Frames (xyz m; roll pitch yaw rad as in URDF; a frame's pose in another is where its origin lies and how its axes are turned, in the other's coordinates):
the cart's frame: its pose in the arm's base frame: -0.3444 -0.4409 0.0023 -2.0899 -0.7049 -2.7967
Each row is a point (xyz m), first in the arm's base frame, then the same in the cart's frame.
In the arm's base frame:
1: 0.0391 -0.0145 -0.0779
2: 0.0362 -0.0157 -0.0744
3: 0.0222 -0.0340 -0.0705
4: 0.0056 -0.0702 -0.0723
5: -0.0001 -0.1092 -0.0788
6: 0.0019 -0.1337 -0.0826
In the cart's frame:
1: -0.4367 -0.0964 -0.3679
2: -0.4320 -0.0970 -0.3681
3: -0.4147 -0.0949 -0.3525
4: -0.3947 -0.0921 -0.3181
5: -0.3848 -0.0946 -0.2795
6: -0.3824 -0.1003 -0.2554

